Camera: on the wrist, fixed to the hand. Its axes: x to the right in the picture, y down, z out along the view.
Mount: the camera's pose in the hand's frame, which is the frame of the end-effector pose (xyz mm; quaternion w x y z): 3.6 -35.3 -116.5 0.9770 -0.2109 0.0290 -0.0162
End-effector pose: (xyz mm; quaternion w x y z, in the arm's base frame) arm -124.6 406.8 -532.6 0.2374 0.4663 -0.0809 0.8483
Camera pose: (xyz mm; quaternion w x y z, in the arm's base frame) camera -197.0 480.6 -596.9 0.3464 0.3822 -0.2435 0.8214
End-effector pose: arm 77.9 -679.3 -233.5 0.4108 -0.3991 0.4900 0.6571
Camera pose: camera 123.7 -785.6 -271.4 0.3136 -0.5035 0.3456 0.7271
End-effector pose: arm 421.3 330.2 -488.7 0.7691 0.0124 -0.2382 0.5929
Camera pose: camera 495.3 358.1 -581.3 0.7705 -0.1634 -0.3353 0.5169
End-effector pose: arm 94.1 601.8 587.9 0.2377 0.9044 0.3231 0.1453
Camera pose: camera 30.1 667.2 668.2 0.4159 0.8240 0.3066 0.2325
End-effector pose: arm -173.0 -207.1 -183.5 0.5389 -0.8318 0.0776 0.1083
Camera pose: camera -149.6 -299.2 -107.3 0.3506 -0.9306 0.0551 0.0893
